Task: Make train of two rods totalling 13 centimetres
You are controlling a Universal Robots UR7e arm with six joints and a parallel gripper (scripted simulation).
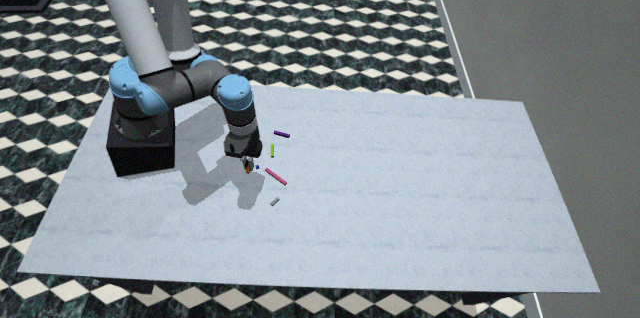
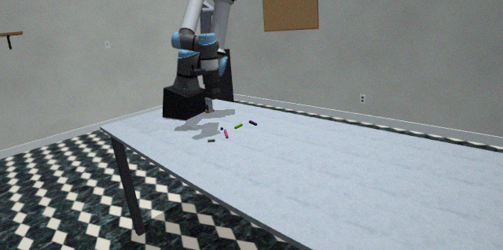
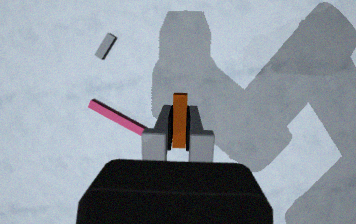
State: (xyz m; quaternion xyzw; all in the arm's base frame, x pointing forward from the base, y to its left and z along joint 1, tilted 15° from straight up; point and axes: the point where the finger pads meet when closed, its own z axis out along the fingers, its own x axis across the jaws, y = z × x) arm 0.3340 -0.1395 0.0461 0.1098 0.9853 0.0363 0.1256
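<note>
The lime rod is 6 cm ahead of my hand, 12 cm to the left of it and 11 cm below it. Also, from my hand: small blue rod: 1 cm ahead, 5 cm to the left, 11 cm below; orange rod: 1 cm below; pink rod: 8 cm ahead, 1 cm to the left, 11 cm below.
</note>
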